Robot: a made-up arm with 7 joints.
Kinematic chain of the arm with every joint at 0, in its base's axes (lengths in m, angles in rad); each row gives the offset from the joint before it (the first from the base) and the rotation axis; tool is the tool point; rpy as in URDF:
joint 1: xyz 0 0 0.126 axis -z
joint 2: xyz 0 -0.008 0.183 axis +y
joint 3: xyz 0 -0.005 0.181 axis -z
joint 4: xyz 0 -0.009 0.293 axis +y
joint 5: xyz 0 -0.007 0.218 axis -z
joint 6: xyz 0 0 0.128 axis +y
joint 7: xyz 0 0 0.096 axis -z
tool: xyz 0 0 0 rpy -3.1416 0 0
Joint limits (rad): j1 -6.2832..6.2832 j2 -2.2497..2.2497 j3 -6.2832..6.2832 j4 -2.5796..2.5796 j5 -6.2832..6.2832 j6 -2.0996..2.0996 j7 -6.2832..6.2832
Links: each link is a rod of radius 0.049 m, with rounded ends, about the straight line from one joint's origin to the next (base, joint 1, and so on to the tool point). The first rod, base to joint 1, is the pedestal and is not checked.
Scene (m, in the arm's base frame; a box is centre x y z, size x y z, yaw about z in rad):
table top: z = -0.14
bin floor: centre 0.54 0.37 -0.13 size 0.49 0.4 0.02 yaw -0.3
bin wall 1: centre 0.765 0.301 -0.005 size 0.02 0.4 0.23 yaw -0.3
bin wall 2: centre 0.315 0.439 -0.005 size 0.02 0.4 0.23 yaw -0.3
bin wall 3: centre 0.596 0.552 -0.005 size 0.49 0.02 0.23 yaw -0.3
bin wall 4: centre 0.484 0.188 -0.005 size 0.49 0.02 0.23 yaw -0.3
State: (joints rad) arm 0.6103 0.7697 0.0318 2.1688 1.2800 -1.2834 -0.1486
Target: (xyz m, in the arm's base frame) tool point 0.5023 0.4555 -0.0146
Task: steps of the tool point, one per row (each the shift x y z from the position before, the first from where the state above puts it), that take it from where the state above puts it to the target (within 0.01 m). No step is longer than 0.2 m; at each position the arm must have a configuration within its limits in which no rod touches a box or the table.
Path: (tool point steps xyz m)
1: 0.1103 0.1200 -0.0097
2: 0.0651 0.1663 -0.0024
3: 0.0043 0.1898 0.0053
4: -0.0599 0.1872 0.0123
5: 0.0163 0.0096 -0.1508
6: -0.0163 -0.0096 -0.1570

